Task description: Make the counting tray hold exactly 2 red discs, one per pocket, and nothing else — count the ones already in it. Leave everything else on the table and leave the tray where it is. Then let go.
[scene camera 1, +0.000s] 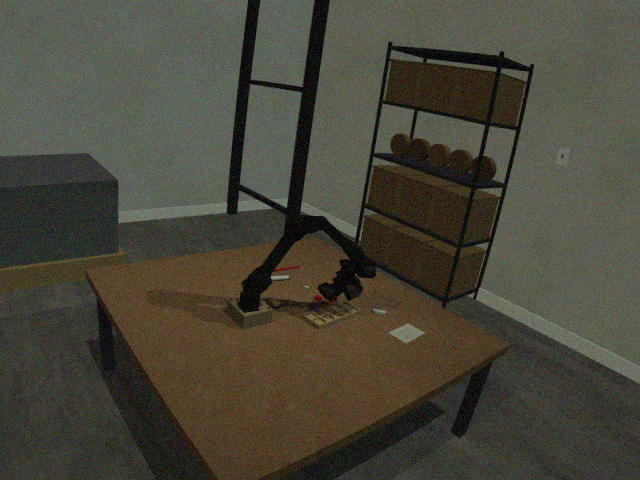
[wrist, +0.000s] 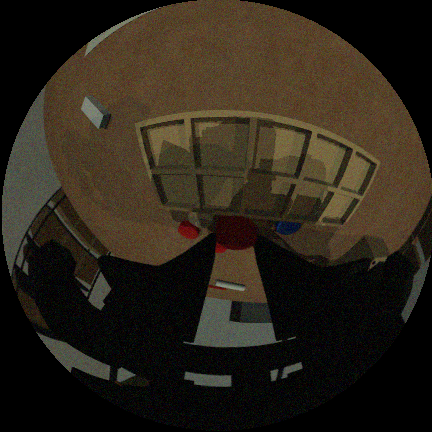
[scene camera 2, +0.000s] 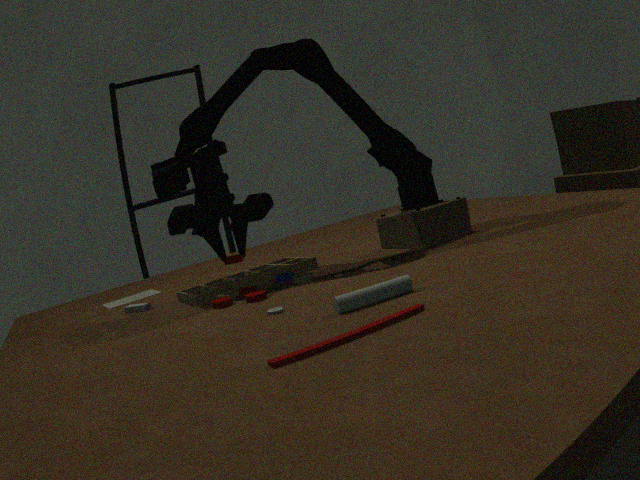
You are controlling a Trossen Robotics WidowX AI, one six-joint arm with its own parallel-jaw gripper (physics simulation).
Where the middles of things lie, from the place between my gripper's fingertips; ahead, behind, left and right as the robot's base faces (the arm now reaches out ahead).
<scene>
Right now the wooden counting tray (scene camera 2: 205, 293) is 50 mm below my hand, 40 mm to the right of it and 20 mm behind it.
</scene>
